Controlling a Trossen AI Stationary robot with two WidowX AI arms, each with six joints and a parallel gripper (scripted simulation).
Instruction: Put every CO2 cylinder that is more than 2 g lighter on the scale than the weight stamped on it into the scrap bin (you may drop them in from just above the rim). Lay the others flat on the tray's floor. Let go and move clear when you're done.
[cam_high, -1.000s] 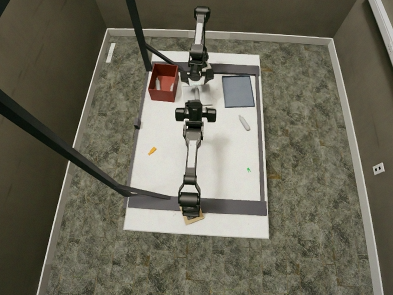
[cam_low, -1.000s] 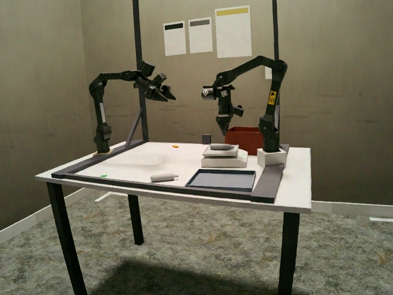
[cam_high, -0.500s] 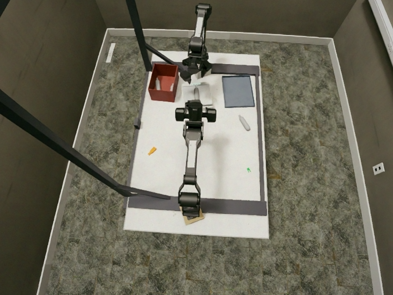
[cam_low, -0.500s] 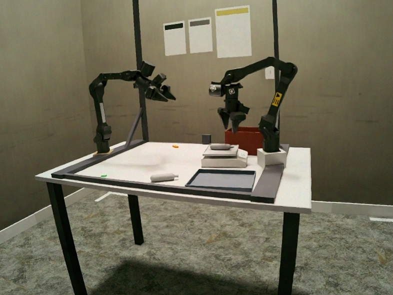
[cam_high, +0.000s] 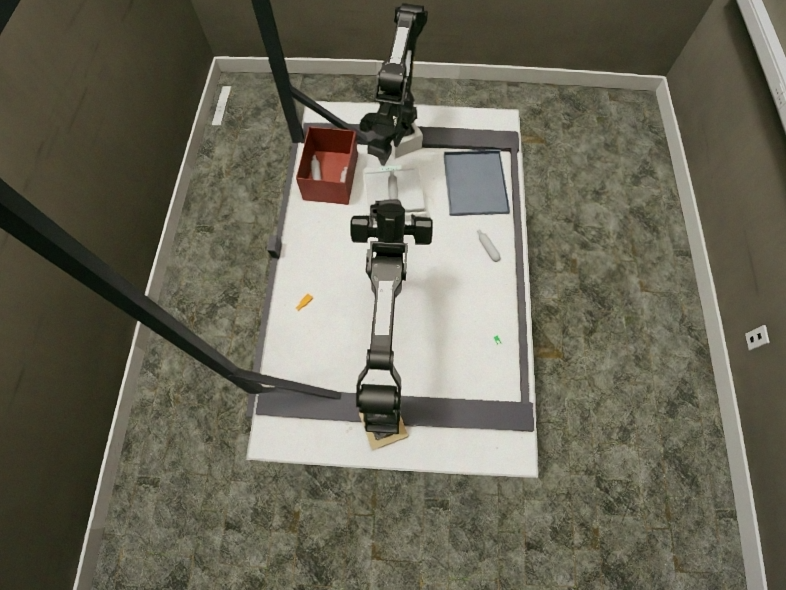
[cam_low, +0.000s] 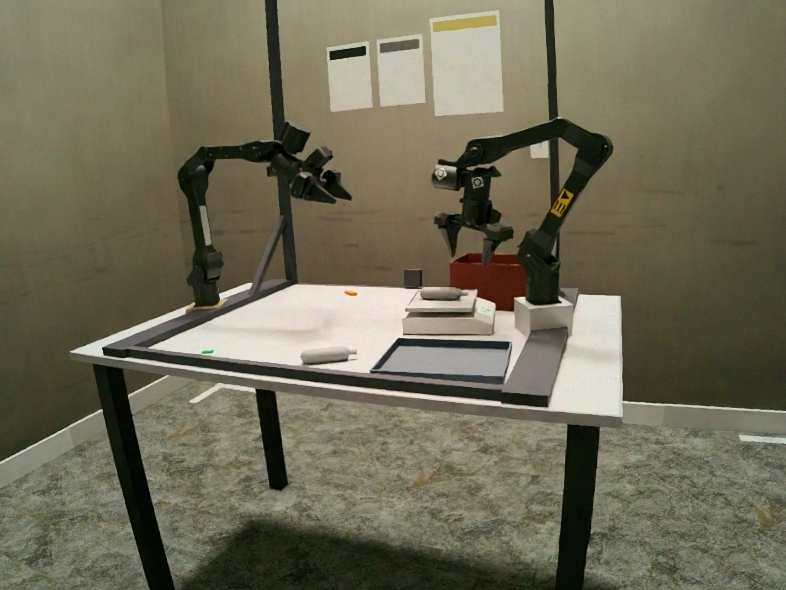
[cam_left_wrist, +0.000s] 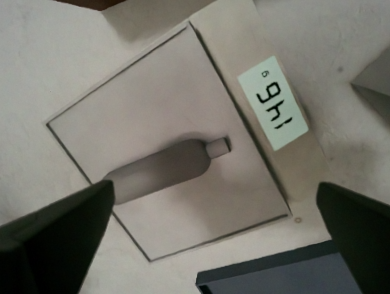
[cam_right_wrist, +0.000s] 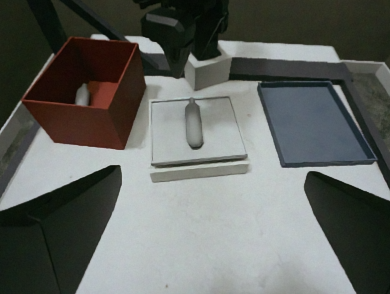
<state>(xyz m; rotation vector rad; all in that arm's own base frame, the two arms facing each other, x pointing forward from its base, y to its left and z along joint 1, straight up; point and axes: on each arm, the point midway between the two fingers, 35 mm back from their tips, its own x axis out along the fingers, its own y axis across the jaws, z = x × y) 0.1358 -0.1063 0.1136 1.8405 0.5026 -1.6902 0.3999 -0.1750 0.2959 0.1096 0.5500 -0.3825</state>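
Now: left hand 20 mm short of the scale platform, 70 mm to the left of it and 130 mm above it. Round my left hand: scale (10 mm ahead, 60 mm to the right, 150 mm below); red scrap bin (200 mm behind, 20 mm to the left, 150 mm below); tray (280 mm ahead, 20 mm to the left, 180 mm below).
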